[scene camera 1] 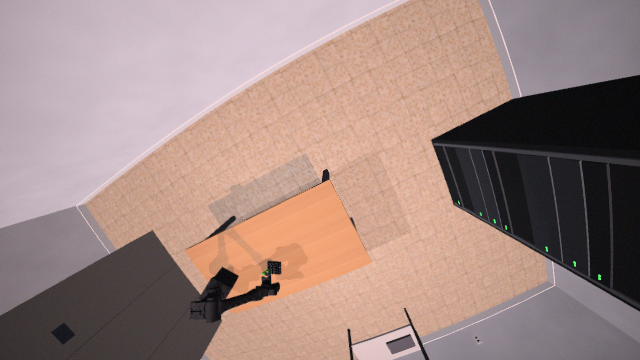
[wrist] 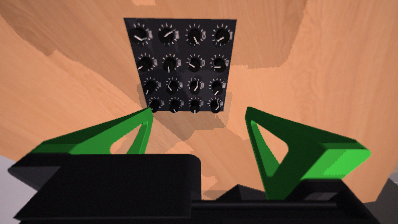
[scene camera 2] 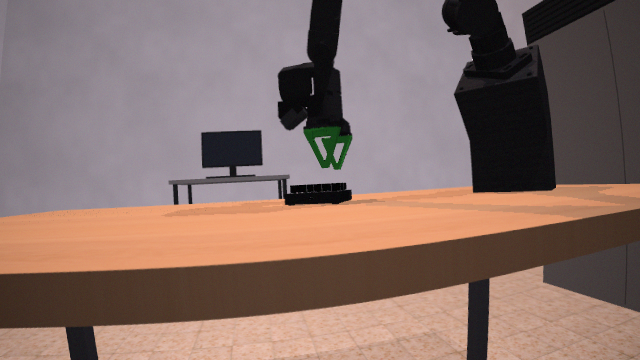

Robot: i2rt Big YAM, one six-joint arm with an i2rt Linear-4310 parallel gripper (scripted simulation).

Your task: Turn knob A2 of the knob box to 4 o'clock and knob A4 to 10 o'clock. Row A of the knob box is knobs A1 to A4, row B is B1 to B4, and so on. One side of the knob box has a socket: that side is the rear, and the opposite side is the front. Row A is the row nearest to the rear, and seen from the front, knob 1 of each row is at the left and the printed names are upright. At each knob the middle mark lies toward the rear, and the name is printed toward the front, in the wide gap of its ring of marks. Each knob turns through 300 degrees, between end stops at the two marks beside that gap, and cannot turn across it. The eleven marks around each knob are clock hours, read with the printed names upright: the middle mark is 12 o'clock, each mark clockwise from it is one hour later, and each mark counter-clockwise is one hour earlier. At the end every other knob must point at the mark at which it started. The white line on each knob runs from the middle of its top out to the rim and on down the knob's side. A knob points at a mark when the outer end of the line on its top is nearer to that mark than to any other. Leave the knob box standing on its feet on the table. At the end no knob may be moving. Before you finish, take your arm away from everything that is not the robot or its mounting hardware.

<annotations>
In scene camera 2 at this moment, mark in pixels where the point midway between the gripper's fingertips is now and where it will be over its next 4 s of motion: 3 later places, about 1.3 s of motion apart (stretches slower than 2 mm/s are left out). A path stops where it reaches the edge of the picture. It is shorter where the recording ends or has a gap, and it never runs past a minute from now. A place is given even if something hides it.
My gripper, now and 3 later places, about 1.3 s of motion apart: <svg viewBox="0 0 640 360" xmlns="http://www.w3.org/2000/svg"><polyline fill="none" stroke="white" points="331,168 357,167 337,163 317,157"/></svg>
</annotations>
